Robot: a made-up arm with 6 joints.
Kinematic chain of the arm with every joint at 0, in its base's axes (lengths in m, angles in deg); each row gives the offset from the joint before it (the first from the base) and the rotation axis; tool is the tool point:
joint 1: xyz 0 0 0.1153 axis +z
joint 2: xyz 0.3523 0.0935 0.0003 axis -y
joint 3: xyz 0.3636 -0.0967 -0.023 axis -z
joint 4: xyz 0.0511 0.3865 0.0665 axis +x
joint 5: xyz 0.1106 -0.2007 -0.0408 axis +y
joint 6: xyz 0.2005 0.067 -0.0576 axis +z
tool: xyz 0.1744 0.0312 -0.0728
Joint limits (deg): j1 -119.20..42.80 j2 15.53..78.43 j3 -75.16..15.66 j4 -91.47..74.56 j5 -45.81..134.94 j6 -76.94..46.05
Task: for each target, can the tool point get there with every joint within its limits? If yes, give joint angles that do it. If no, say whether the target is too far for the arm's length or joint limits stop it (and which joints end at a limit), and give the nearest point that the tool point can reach.
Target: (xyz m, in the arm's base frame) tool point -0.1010 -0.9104 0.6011
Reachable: yes | joints -97.65 57.31 2.89 -18.65 38.09 -48.97
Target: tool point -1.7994 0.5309 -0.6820
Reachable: no: too far | nearest point -0.2445 0.5004 -0.1201 | short by 1.654 m
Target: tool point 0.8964 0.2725 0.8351
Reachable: yes | joints -6.10 46.46 -8.48 -73.55 -15.08 -1.22
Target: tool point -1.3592 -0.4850 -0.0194
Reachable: no: joint limits stop it (at a limit: joint 1, joint 2, joint 3) | nearest point -0.5913 -0.7972 0.1993 | short by 0.857 m
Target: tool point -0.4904 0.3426 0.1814
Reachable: no: joint limits stop it (at a limit: joint 1, joint 2, joint 3, joint 4, joint 5) | nearest point -0.3488 0.4192 0.2175 | short by 0.165 m
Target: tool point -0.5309 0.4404 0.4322
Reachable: no: joint limits stop it (at a limit: joint 1, joint 2, joint 4, joint 5, joint 6) | nearest point -0.3714 0.5010 0.4133 | short by 0.172 m
